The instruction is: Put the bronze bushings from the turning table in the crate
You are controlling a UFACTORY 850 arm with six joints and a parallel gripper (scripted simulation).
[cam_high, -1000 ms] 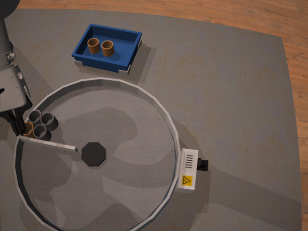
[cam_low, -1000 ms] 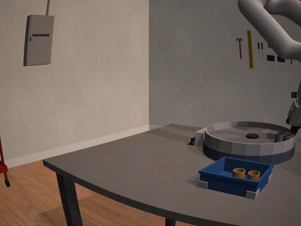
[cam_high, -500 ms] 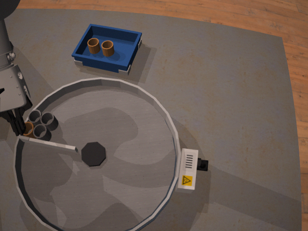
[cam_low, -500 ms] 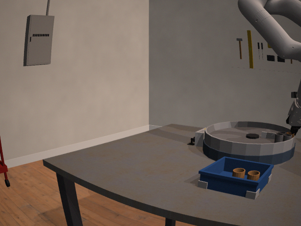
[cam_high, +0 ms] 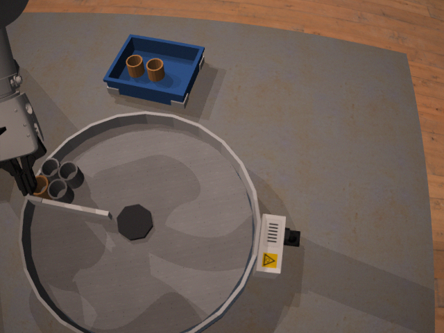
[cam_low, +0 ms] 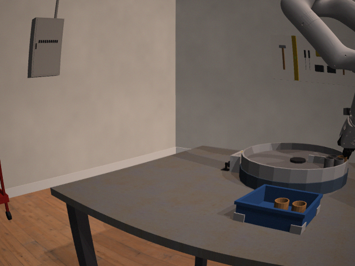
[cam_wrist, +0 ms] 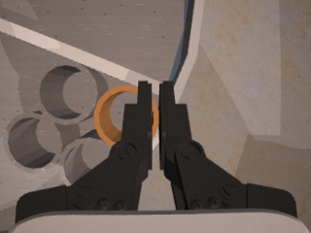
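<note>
Now: the blue crate 32 cm to the left of my hand, 19 cm ahead of it and 8 cm below it. Also, from my hand: turning table 20 cm ahead, 6 cm below, 4 cm to the right.
</note>
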